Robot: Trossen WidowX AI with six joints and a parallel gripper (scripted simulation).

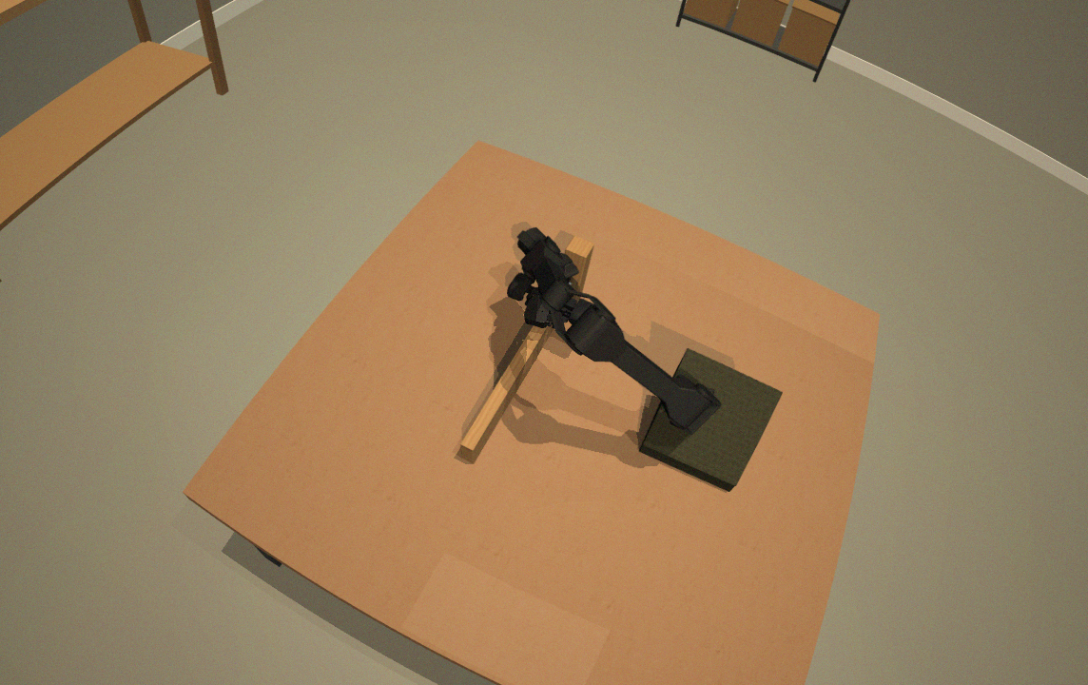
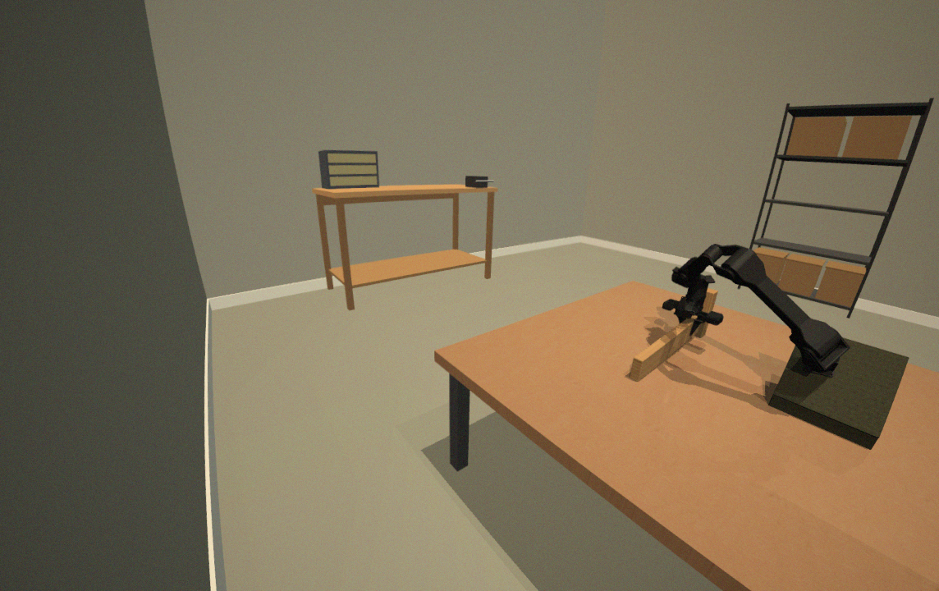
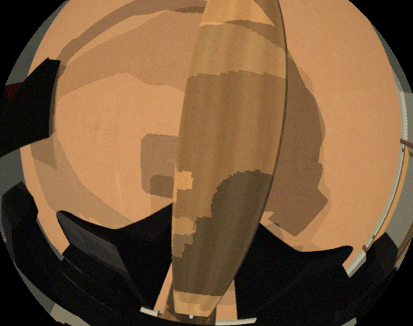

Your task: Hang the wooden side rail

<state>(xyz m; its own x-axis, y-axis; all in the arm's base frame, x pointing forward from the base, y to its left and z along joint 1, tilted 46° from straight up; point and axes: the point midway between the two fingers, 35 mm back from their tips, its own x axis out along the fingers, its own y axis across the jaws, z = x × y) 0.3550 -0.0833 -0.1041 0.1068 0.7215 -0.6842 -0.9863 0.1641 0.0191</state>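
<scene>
My gripper tip is now 130 mm to the left of the wooden headboard post, 40 mm below it and 20 mm past it.
</scene>
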